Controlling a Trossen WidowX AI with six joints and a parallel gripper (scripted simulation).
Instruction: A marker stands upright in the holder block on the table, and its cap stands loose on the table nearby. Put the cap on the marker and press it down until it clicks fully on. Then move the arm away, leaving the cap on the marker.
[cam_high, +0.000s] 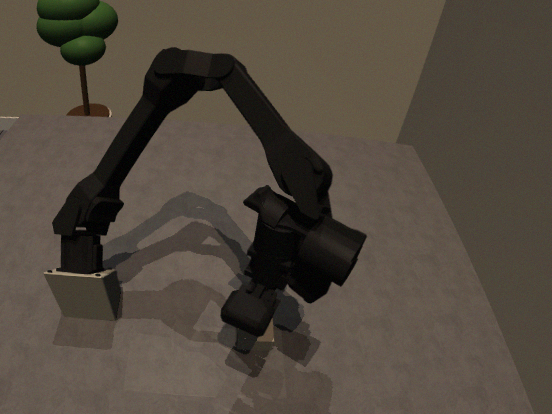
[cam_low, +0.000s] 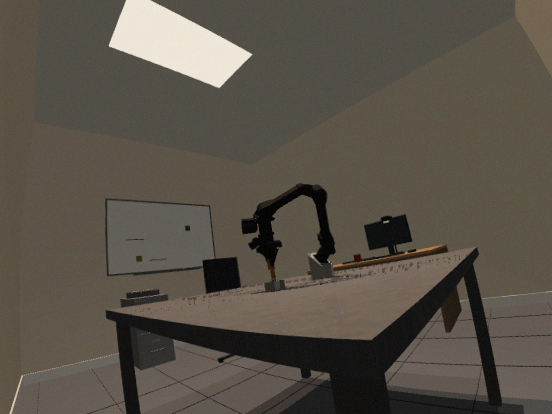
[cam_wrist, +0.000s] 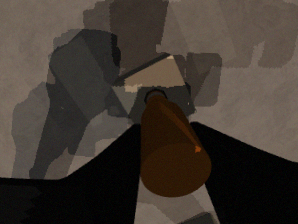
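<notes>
The holder block lies 80 mm below my gripper tip. The rest, counted from my gripper tip: orange marker cap (10 mm above).
</notes>
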